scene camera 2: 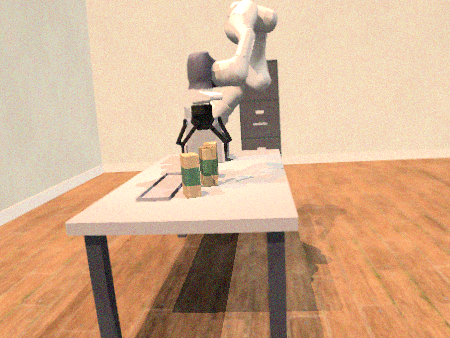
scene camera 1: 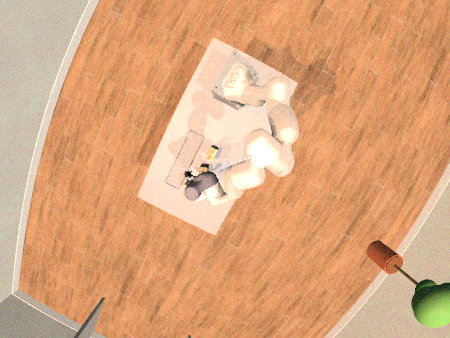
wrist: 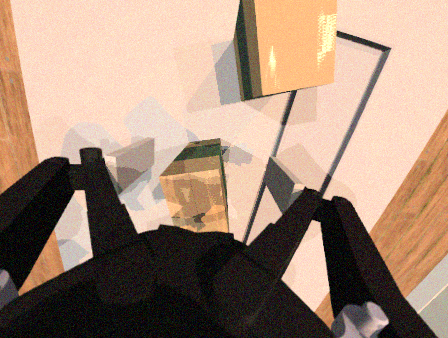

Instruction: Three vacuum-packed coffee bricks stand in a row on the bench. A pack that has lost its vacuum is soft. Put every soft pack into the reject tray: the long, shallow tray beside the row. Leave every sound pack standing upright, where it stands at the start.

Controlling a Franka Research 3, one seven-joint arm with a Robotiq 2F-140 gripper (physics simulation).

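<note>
Three tan packs with green bands stand upright in a row: the front pack [scene camera 2: 191,175] [wrist: 297,47], the middle pack [scene camera 2: 206,167] [scene camera 1: 204,168] [wrist: 197,197], and the back pack [scene camera 2: 213,146] [scene camera 1: 212,152]. The arm hides most of the front pack in scene camera 1; the back pack does not show in the wrist view. Softness cannot be told by eye. The shallow reject tray [scene camera 1: 178,157] [scene camera 2: 152,200] [wrist: 361,110] lies beside the row. My gripper [scene camera 2: 205,154] [wrist: 211,159] is open and empty, pointing down. In the wrist view its fingertips appear either side of the middle pack, apart from it.
The light bench [scene camera 1: 215,220] [scene camera 2: 175,215] carries the row, the tray and the arm's base [scene camera 1: 235,82] at its far end. The arm reaches over the bench beside the row. A grey cabinet [scene camera 2: 260,132] stands behind the arm, and a potted plant [scene camera 1: 384,257] stands on the floor.
</note>
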